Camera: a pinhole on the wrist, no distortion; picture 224 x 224 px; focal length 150.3 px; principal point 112.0 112.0 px. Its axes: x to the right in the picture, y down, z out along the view. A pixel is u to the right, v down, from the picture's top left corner.
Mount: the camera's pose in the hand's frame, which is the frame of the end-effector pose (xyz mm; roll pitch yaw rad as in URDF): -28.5 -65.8 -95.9 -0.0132 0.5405 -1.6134
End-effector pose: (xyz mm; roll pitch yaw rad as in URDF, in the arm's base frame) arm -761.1 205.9 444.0 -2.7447 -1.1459 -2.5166
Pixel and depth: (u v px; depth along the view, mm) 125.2 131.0 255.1
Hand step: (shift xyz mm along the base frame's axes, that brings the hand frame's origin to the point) 128.7 -207.3 -6.9
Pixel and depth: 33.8 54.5 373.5
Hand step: -21.1 -268.9 -262.7
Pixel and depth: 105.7 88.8 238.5
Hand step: 117.9 -172.5 -76.0
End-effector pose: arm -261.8 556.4 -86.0 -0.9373 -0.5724 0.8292
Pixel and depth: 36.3 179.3 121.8
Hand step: -5.6 -27.2 87.1
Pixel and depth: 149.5 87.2 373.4
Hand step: -150.9 -247.6 263.0
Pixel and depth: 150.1 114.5 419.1
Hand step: -132.9 -222.8 340.6
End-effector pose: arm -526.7 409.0 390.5 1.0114 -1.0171 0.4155
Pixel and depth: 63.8 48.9 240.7
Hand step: 32.1 -195.6 -120.7
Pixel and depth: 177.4 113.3 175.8
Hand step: 177.7 -64.6 -121.2
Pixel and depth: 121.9 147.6 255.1
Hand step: 192.6 -144.1 -38.8
